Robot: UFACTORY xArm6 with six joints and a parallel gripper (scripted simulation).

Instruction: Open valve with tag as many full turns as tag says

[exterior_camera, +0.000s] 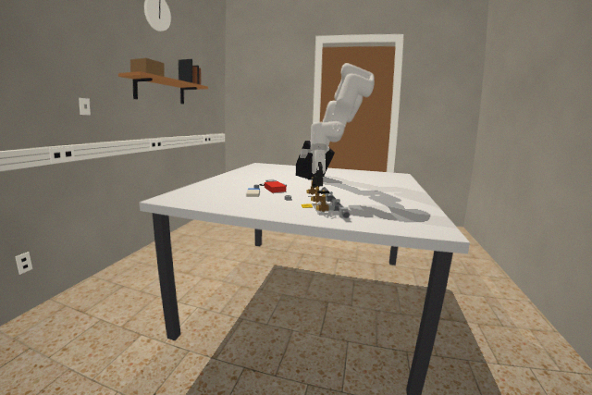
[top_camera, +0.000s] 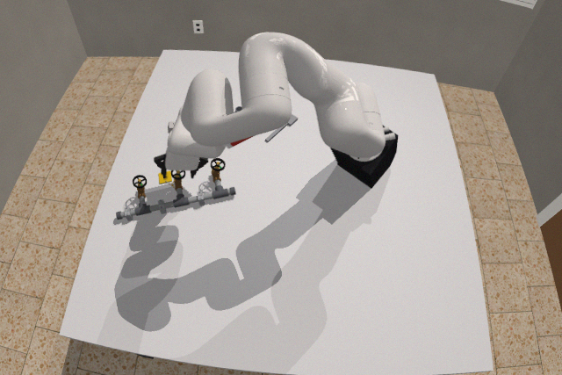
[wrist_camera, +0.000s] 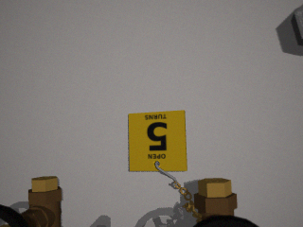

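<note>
My gripper is now 60 mm short of the yellow tag, 30 mm to the left of it and 80 mm above it. From my hand the other things lie so: red box 200 mm behind, 230 mm to the right, 70 mm below; grey nut 30 mm behind, 140 mm to the right, 80 mm below; blue block 80 mm behind, 320 mm to the right, 80 mm below.
</note>
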